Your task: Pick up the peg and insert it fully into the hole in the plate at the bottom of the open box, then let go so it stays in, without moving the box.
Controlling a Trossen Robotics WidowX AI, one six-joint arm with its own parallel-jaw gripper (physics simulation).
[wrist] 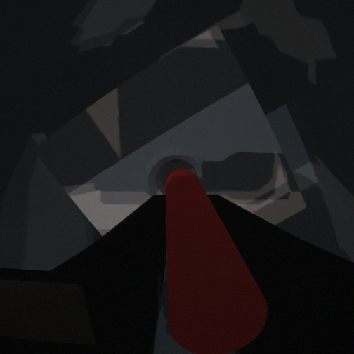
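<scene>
A red peg (207,270) is held between the dark fingers of my gripper (184,206), which is shut on it. Its near end is large at the bottom of the view and its far end points at the plate. The grey-blue plate (210,130) lies at the bottom of the open box (150,95). A round hole with a ring-shaped rim (154,175) shows in the plate, just beyond the peg's far end. The peg's tip overlaps the lower right part of the hole in the view; whether it touches or enters the hole cannot be told.
The box's walls surround the plate, with a side wall (37,210) at the left and another wall (335,220) at the right. Dark shadows and pale light patches cross the plate and box. The surface outside the box is very dark.
</scene>
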